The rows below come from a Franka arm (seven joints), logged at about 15 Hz.
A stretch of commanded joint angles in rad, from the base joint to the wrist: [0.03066, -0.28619, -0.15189, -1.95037, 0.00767, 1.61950, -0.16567]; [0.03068, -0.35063, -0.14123, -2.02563, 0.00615, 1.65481, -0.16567]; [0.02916, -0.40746, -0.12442, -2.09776, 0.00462, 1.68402, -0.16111]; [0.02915, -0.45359, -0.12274, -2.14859, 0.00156, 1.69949, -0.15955]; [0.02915, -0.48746, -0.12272, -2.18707, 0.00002, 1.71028, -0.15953]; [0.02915, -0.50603, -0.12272, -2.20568, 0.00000, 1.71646, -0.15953]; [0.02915, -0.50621, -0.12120, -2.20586, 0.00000, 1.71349, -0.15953]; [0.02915, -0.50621, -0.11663, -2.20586, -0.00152, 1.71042, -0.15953]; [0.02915, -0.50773, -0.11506, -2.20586, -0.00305, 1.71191, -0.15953]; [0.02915, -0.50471, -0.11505, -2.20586, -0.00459, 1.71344, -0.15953]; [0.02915, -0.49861, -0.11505, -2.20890, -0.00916, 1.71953, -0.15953]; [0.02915, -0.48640, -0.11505, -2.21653, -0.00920, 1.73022, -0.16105]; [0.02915, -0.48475, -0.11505, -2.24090, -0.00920, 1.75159, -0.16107]
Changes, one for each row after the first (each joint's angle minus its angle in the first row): [0.00002, -0.06444, 0.01066, -0.07526, -0.00152, 0.03531, 0.00000]; [-0.00150, -0.12127, 0.02747, -0.14739, -0.00305, 0.06452, 0.00456]; [-0.00151, -0.16740, 0.02915, -0.19822, -0.00611, 0.07999, 0.00612]; [-0.00151, -0.20127, 0.02917, -0.23670, -0.00765, 0.09078, 0.00614]; [-0.00151, -0.21984, 0.02917, -0.25531, -0.00767, 0.09696, 0.00614]; [-0.00151, -0.22002, 0.03069, -0.25549, -0.00767, 0.09399, 0.00614]; [-0.00151, -0.22002, 0.03526, -0.25549, -0.00919, 0.09092, 0.00614]; [-0.00151, -0.22154, 0.03683, -0.25549, -0.01072, 0.09241, 0.00614]; [-0.00151, -0.21852, 0.03684, -0.25549, -0.01226, 0.09394, 0.00614]; [-0.00151, -0.21242, 0.03684, -0.25853, -0.01683, 0.10003, 0.00614]; [-0.00151, -0.20021, 0.03684, -0.26616, -0.01687, 0.11072, 0.00462]; [-0.00151, -0.19856, 0.03684, -0.29053, -0.01687, 0.13209, 0.00460]
